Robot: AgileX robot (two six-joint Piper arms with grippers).
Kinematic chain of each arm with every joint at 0, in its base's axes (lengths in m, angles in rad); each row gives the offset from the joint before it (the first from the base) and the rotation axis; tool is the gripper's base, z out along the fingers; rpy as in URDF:
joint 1: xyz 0 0 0.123 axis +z
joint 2: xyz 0 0 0 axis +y
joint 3: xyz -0.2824 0 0.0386 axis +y
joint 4: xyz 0.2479 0 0.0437 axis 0.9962 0 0.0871
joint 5: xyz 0 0 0 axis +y
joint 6: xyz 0.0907 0 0.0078 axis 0.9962 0 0.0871
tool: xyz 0 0 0 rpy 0 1.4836 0
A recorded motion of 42 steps. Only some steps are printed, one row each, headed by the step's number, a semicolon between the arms.
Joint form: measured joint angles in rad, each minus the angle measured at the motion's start. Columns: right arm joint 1, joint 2, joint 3, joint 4, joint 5, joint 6; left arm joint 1, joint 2, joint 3, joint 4, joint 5, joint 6.
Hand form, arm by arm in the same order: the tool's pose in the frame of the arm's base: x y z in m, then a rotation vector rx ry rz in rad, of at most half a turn. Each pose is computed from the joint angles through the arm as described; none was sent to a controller.
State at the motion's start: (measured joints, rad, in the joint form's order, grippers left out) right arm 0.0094 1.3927 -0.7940 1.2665 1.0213 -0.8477; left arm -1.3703 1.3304 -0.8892 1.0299 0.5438 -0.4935
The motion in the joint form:
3: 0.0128 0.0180 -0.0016 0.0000 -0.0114 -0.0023; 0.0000 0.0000 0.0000 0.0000 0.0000 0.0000
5: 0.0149 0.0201 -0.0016 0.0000 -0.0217 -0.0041; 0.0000 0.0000 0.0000 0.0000 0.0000 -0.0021
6: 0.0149 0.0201 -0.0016 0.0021 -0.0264 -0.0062; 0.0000 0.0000 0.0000 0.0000 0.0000 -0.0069
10: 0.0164 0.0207 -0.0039 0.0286 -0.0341 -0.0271; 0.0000 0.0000 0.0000 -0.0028 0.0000 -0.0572
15: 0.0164 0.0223 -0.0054 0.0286 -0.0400 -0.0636; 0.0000 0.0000 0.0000 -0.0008 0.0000 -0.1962
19: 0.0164 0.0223 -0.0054 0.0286 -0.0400 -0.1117; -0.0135 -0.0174 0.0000 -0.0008 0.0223 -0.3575
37: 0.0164 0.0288 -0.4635 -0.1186 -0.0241 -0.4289; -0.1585 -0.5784 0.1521 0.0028 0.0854 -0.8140
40: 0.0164 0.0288 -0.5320 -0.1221 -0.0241 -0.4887; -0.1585 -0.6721 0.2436 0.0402 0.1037 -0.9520
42: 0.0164 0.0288 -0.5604 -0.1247 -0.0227 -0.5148; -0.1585 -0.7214 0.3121 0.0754 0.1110 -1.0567
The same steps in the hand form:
3: 0.2492 0.0792 0.2563 -0.1737 2.3839 1.2699; 0.0950 -0.2640 0.2903 1.5463 1.4924 -0.0105
5: 0.2501 0.0792 0.2555 -0.1702 2.3843 1.2600; 0.0950 -0.2640 0.2903 1.5448 1.4940 -0.0117
6: 0.2505 0.0791 0.2555 -0.1677 2.3816 1.2558; 0.0950 -0.2640 0.2903 1.5412 1.4977 -0.0145
10: 0.2523 0.0797 0.2574 -0.1660 2.3546 1.2588; 0.0949 -0.2640 0.2902 1.5025 1.5389 -0.0455
15: 0.2532 0.0794 0.2572 -0.2040 2.3407 1.2355; 0.0949 -0.2640 0.2903 1.3942 1.6394 -0.1250
19: 0.2532 0.0794 0.2572 -0.2588 2.3220 1.2124; 0.0920 -0.2608 0.2946 1.2527 1.7457 -0.2148
37: 0.2927 0.0774 0.3755 -0.8715 1.8453 0.7264; 0.0521 -0.1419 0.3620 0.7007 1.7666 -0.8421
40: 0.2942 0.0773 0.3958 -0.9367 1.7519 0.6485; 0.0534 -0.1208 0.3459 0.5840 1.8061 -0.8990
42: 0.2944 0.0773 0.4041 -0.9651 1.7127 0.6149; 0.0543 -0.1108 0.3311 0.5125 1.8345 -0.9286

